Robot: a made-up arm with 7 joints.
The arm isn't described. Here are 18 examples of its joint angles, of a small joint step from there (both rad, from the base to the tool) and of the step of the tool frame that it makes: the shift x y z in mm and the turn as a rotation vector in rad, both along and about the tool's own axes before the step.
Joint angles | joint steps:
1: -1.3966 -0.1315 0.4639 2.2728 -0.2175 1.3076 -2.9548 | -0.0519 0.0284 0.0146 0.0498 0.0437 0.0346 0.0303
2: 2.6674 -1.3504 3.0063 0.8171 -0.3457 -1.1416 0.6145 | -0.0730 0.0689 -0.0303 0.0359 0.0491 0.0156 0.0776
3: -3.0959 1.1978 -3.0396 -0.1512 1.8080 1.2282 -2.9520 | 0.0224 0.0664 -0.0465 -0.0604 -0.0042 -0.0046 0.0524
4: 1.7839 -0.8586 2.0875 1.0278 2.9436 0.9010 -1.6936 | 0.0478 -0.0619 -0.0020 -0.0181 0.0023 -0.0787 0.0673
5: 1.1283 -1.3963 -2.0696 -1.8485 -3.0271 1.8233 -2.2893 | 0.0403 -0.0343 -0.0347 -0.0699 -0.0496 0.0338 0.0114
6: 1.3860 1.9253 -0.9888 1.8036 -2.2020 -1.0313 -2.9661 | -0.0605 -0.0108 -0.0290 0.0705 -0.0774 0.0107 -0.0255
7: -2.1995 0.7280 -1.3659 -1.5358 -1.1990 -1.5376 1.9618 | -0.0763 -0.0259 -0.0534 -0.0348 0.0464 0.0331 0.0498
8: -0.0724 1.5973 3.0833 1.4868 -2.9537 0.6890 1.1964 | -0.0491 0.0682 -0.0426 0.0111 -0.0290 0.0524 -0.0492
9: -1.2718 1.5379 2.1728 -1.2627 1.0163 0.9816 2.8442 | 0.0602 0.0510 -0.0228 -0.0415 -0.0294 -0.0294 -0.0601
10: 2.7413 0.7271 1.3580 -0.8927 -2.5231 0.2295 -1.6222 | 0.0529 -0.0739 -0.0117 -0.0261 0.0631 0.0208 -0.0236
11: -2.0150 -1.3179 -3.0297 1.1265 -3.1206 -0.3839 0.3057 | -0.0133 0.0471 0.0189 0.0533 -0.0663 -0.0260 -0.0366
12: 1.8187 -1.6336 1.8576 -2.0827 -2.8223 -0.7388 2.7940 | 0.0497 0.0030 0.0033 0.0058 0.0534 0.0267 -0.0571
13: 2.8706 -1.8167 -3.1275 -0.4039 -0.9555 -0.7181 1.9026 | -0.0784 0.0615 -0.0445 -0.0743 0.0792 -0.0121 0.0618
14: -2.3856 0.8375 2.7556 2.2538 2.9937 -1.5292 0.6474 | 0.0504 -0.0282 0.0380 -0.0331 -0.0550 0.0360 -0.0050
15: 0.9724 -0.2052 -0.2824 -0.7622 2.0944 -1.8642 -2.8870 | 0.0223 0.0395 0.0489 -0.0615 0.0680 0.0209 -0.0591
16: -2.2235 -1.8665 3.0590 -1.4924 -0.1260 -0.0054 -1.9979 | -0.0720 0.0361 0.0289 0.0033 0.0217 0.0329 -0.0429
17: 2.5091 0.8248 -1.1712 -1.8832 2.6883 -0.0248 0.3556 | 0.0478 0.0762 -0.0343 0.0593 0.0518 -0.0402 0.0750
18: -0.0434 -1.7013 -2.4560 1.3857 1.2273 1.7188 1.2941 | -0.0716 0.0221 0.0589 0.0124 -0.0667 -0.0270 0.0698
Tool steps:
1: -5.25 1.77 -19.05 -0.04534 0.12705 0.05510
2: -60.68 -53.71 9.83 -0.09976 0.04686 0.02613
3: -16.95 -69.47 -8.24 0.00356 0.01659 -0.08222
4: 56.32 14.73 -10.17 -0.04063 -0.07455 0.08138
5: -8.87 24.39 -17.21 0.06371 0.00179 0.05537
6: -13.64 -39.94 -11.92 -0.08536 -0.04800 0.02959
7: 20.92 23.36 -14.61 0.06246 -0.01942 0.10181
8: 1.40 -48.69 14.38 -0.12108 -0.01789 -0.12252
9: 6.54 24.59 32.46 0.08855 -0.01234 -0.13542
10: 38.03 -20.00 12.81 0.01174 0.00924 0.12212
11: -3.07 1.71 22.02 0.01878 0.02663 -0.09045
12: -21.89 0.76 -12.94 0.02002 0.08178 -0.01590
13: -92.85 31.21 -1.96 0.08804 0.09557 -0.01688
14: 11.83 -14.36 10.12 0.03547 -0.07936 -0.08158
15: 11.02 7.80 -14.94 0.12455 -0.03524 -0.05150
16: 53.38 19.33 -13.19 0.03515 -0.04695 -0.08799
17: -20.51 -32.39 -2.34 0.02845 0.09417 0.20824
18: 24.76 -25.97 3.04 -0.01522 0.02222 0.00341
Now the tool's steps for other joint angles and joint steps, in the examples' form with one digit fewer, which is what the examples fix.
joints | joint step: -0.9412 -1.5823 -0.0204 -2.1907 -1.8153 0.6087 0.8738 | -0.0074 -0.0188 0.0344 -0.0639 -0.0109 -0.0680 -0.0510
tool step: -16.8 -19.9 -11.7 -0.0370 0.0671 -0.0335
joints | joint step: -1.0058 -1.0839 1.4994 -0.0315 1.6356 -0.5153 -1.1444 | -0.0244 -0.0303 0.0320 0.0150 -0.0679 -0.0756 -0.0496
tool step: 26.2 4.9 12.9 -0.0446 0.0121 -0.1078
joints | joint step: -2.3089 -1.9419 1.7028 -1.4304 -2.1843 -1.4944 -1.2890 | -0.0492 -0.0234 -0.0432 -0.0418 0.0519 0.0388 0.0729
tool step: 6.0 -25.3 -14.0 -0.0088 -0.0684 0.0696
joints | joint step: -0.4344 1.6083 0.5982 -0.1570 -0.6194 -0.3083 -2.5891 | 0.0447 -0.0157 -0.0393 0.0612 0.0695 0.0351 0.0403
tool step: -33.8 -41.7 4.8 -0.0213 0.0941 0.0974
